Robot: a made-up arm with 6 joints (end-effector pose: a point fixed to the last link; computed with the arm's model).
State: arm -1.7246 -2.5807 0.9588 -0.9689 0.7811 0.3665
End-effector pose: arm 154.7 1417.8 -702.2 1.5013 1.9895 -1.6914
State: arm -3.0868 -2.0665 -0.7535 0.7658 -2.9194 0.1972
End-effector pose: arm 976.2 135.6 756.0 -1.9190 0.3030 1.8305
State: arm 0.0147 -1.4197 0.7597 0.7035 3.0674 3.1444
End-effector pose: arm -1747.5 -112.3 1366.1 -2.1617 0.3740 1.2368
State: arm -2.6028 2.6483 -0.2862 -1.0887 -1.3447 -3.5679
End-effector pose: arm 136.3 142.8 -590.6 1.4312 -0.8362 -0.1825
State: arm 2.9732 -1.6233 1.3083 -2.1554 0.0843 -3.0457
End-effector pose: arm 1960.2 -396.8 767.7 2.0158 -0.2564 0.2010
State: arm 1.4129 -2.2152 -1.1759 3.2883 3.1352 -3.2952
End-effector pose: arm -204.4 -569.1 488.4 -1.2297 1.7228 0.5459
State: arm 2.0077 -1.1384 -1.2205 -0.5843 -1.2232 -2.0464
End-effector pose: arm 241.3 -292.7 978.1 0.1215 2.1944 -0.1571
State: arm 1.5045 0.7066 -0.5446 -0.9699 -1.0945 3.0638
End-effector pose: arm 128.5 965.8 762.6 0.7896 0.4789 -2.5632
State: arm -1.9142 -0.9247 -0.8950 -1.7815 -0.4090 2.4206
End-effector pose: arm 96.1 198.2 1246.7 -0.6163 0.4196 -1.4861
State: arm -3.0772 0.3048 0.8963 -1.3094 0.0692 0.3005
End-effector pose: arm -1086.4 -40.6 2121.1 -0.7574 -1.3783 -2.3809
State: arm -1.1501 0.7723 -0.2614 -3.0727 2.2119 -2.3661
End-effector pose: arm 622.0 -1112.7 802.9 1.4416 2.2606 0.9612
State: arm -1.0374 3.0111 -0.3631 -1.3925 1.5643 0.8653
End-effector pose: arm -307.6 481.4 -378.8 -0.6183 2.7369 -0.5912
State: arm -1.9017 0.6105 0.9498 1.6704 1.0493 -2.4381
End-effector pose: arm -450.4 -1346.0 1974.1 0.4552 -0.3008 -0.8121
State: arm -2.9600 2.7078 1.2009 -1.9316 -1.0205 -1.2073
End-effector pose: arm -456.9 -124.7 -1348.3 -0.9709 1.7469 -0.6481
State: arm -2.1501 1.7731 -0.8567 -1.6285 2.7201 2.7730
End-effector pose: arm -265.0 -417.1 41.9 0.2607 -2.2249 -1.0707
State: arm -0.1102 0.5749 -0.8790 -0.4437 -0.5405 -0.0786
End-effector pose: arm 710.2 -181.8 851.0 0.6316 1.9276 -0.3791
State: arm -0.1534 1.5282 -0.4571 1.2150 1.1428 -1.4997
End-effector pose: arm 1019.9 -197.7 -126.3 1.3061 1.3977 0.3439
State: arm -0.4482 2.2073 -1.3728 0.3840 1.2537 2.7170
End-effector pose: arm 211.2 -218.4 124.5 -0.8200 0.3573 2.0967
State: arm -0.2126 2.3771 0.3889 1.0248 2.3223 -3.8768
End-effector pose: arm 614.8 -193.1 -1082.2 -1.7608 -0.8404 -0.1130
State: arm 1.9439 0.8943 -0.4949 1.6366 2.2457 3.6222
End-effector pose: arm -456.1 1144.8 616.8 0.3772 -2.2545 -0.5860
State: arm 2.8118 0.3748 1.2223 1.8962 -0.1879 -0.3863
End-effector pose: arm -859.8 255.9 2404.1 0.3995 -1.5278 1.4961
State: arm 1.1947 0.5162 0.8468 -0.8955 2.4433 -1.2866
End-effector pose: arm 575.8 1264.7 1840.5 -2.1802 1.8106 -0.5605
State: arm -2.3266 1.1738 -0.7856 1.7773 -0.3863 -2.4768
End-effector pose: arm -645.3 -718.7 298.8 -1.9822 -0.6883 2.0531
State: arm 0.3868 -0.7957 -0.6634 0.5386 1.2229 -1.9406
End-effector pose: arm -84.4 -139.7 1618.1 1.2770 -0.3134 1.6603
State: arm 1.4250 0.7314 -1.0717 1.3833 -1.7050 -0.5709
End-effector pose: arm 132.5 756.7 727.3 -2.7905 0.3759 -0.3138
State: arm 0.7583 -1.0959 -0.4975 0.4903 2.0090 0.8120
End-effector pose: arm -295.6 -418.0 1636.8 0.2458 -2.6262 -0.4090
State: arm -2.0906 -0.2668 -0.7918 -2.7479 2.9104 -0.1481
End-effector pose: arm -69.3 -332.4 1360.8 0.6215 0.0166 1.1869
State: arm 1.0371 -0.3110 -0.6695 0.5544 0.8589 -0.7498
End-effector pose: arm 270.4 267.7 1556.1 0.4358 -0.1712 1.4933
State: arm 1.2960 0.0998 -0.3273 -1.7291 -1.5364 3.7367
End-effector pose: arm 197.1 765.0 1402.5 -0.2824 -2.1446 1.7835
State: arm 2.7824 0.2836 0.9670 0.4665 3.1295 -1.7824
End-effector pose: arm -830.4 420.2 2317.2 -0.7306 0.7694 -0.0297
